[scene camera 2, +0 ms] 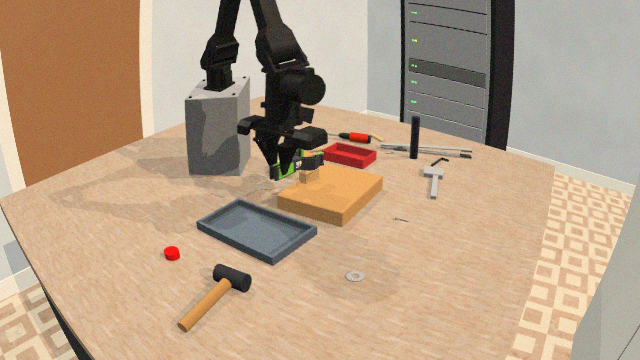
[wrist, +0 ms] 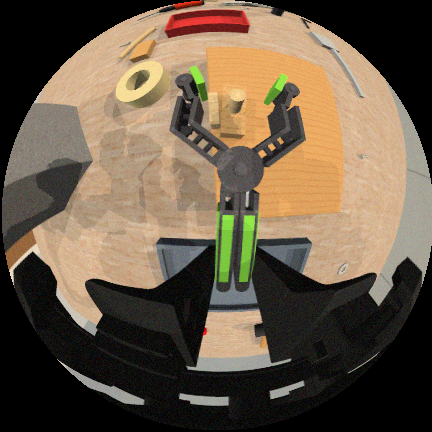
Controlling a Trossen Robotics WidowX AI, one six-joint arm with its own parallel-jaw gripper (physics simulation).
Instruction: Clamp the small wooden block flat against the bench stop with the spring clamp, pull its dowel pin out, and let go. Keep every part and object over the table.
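Frame: origin at the arm's base, x right, y back, z down, level; centimetres.
Where they show: gripper, fingertip midpoint: (scene camera 2: 279, 172) (wrist: 232, 251); arm's base at its link origin: (scene camera 2: 219, 86).
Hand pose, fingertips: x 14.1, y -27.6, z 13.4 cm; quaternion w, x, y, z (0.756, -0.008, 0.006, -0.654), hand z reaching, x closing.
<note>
Each offset is from my fingertips to the top centre of the thing.
My gripper (scene camera 2: 279, 172) (wrist: 232, 251) is shut on the squeezed handles of the green and dark grey spring clamp {dx -4.7, dy -0.5, dz -1.8 cm} (scene camera 2: 313, 161) (wrist: 240, 169). The clamp's jaws are spread wide, above the left part of the orange board {dx -9.9, dy -6.9, dz +5.1 cm} (scene camera 2: 345, 190) (wrist: 300, 165). In the wrist view, the small wooden block {dx -10.0, dy -1.3, dz +2.9 cm} (wrist: 232, 128) and the thin upright bench stop {dx -10.2, dy +0.2, dz +3.1 cm} (wrist: 214, 111) show between the two jaws, the stop on the left, with a narrow gap between them. The light dowel pin {dx -10.0, dy -1.3, dz +0.4 cm} (wrist: 236, 101) stands in the block. In the scene view, the clamp hides the pin and part of the block.
A grey-blue tray {dx +10.3, dy -0.2, dz +6.5 cm} (scene camera 2: 235, 242) (wrist: 161, 246) lies before the board, a red tray {dx -32.5, dy -0.8, dz +5.8 cm} (scene camera 2: 350, 159) (wrist: 207, 25) behind it. A tape roll {dx -17.4, dy +8.0, dz +5.2 cm} (wrist: 154, 87) lies left of the board. A black upright cylinder {dx -43.1, dy -16.0, dz -3.7 cm} (scene camera 2: 414, 137), a grey T-shaped tool {dx -28.2, dy -25.3, dz +7.1 cm} (scene camera 2: 433, 185) and a mallet {dx +33.0, dy -7.2, dz +5.0 cm} (scene camera 2: 215, 295) are farther away.
</note>
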